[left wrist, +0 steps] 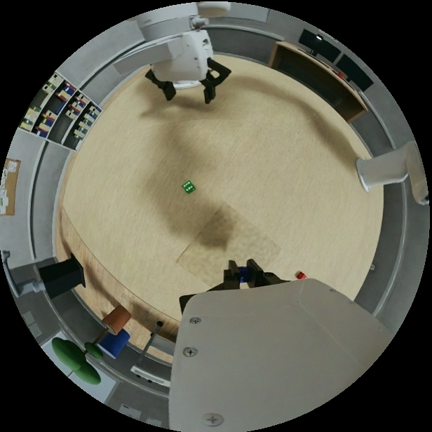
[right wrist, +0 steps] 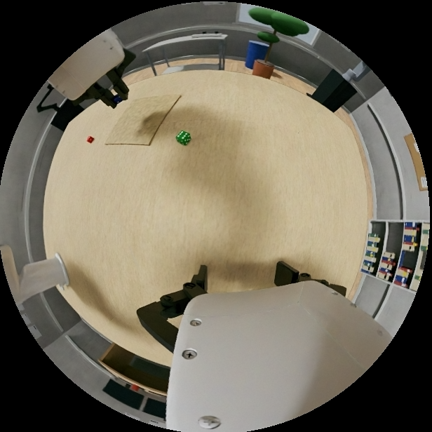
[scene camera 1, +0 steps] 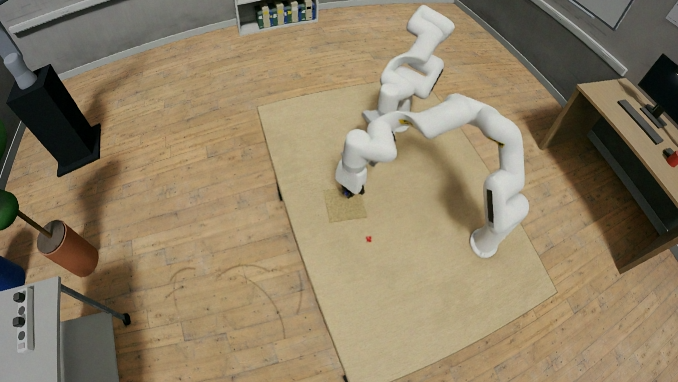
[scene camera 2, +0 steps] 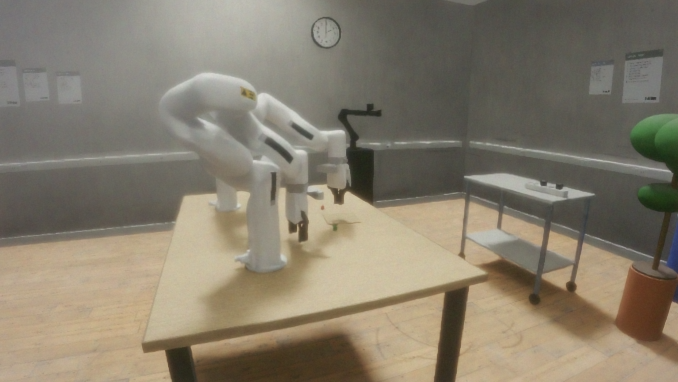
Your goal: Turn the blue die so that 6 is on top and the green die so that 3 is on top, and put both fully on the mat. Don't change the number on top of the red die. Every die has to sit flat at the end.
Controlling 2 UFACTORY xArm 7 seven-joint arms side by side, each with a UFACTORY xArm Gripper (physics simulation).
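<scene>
My left gripper (scene camera 1: 353, 193) (scene camera 2: 339, 199) (left wrist: 239, 270) (right wrist: 120, 100) is shut on the blue die (left wrist: 243, 274) (right wrist: 117, 100) and holds it above the mat (scene camera 1: 345, 212) (left wrist: 265, 245) (right wrist: 125, 131); its faces are mostly hidden by the fingers. The green die (scene camera 2: 335, 227) (left wrist: 188, 187) (right wrist: 183, 138) rests on the table beside the mat, apparently with six pips on top; it does not show in scene camera 1. The red die (scene camera 1: 369, 239) (scene camera 2: 322, 207) (left wrist: 300, 275) (right wrist: 90, 139) rests off the mat on another side; its top number is too small to read. My right gripper (scene camera 2: 298, 232) (left wrist: 189, 97) (right wrist: 242, 275) is open and empty above the table.
The table (scene camera 1: 420, 310) (scene camera 2: 320, 285) carries both arm bases, one (scene camera 1: 485, 243) at its right edge in scene camera 1. In that view the left arm reaches across the table, close to the right arm. A wheeled cart (scene camera 2: 530, 186) stands beyond the table.
</scene>
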